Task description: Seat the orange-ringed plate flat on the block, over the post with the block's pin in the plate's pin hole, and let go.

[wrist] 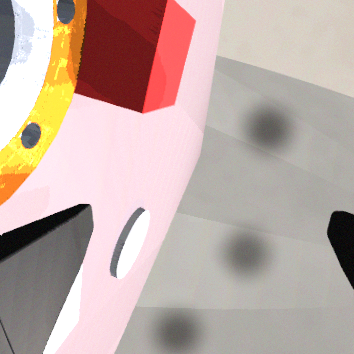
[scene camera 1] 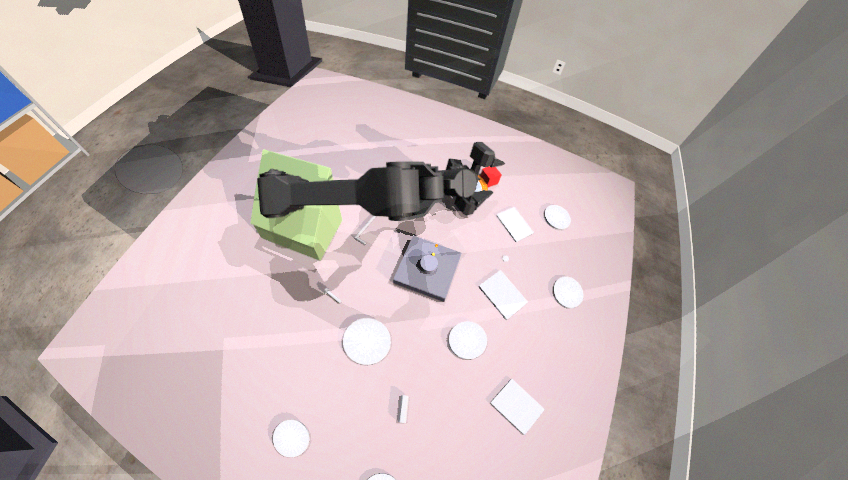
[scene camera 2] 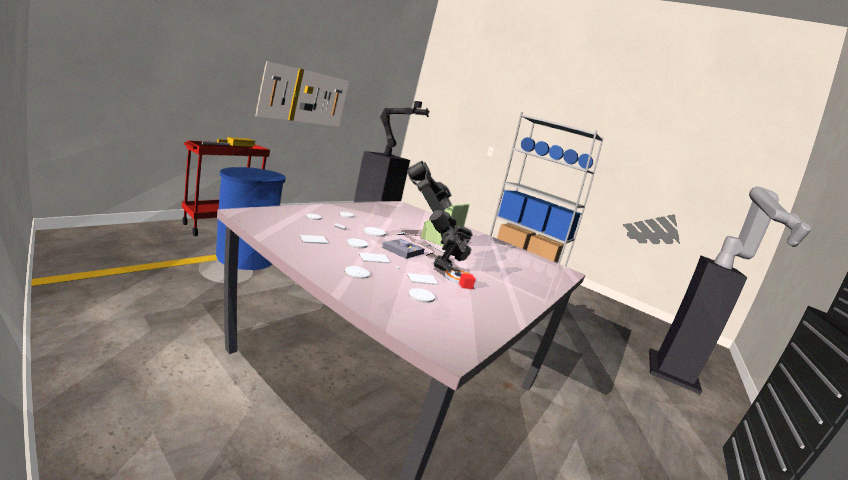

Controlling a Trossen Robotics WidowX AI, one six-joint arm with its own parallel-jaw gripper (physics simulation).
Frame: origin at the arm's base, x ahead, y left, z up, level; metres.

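Seen in the pictures: gripper, fingertip midpoint: (wrist: 213,219) (scene camera 1: 498,177) (scene camera 2: 456,262); arm's base at its link origin: (scene camera 1: 294,191) (scene camera 2: 448,211).
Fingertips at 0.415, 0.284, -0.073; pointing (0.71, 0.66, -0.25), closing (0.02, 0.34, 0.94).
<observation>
Offsets run from my fingertips to a thing's top centre, as dx, dy, dz. "spot": to the spot under its first point. Level surfaces: height alone.
The orange-ringed plate @(-0.066, -0.004, -0.065) (scene camera 1: 482,186) (scene camera 2: 455,274) (wrist: 64,65) lies on the table, largely hidden under the gripper in scene camera 1. It has a white inner ring and small dark holes in its orange ring. A red cube @(-0.018, +0.051, -0.037) (scene camera 1: 490,176) (scene camera 2: 467,280) (wrist: 135,55) is at its edge. The grey-blue block @(-0.094, -0.282, -0.037) (scene camera 1: 414,280) (scene camera 2: 404,249) lies apart from the plate, with a round post @(spot: -0.095, -0.284, -0.037) (scene camera 1: 428,263) and two small yellow-orange spots beside it; I cannot tell which is the pin. My gripper (scene camera 1: 496,177) (scene camera 2: 447,265) (wrist: 213,219) is open and empty, low over the plate's area.
A green block-shaped body (scene camera 1: 297,234) (scene camera 2: 433,231) stands by the arm's base. White discs @(+0.202, +0.003, -0.069) (scene camera 1: 557,217) @(+0.043, -0.413, -0.068) (scene camera 1: 467,340) @(-0.160, -0.491, -0.068) (scene camera 1: 366,340) and white rectangles @(+0.084, -0.071, -0.071) (scene camera 1: 514,224) @(+0.095, -0.280, -0.071) (scene camera 1: 502,294) @(+0.189, -0.519, -0.071) (scene camera 1: 517,406) lie on the pink table @(dz -0.077) (scene camera 1: 285,380) (scene camera 2: 380,315). The table's edge shows in the wrist view.
</observation>
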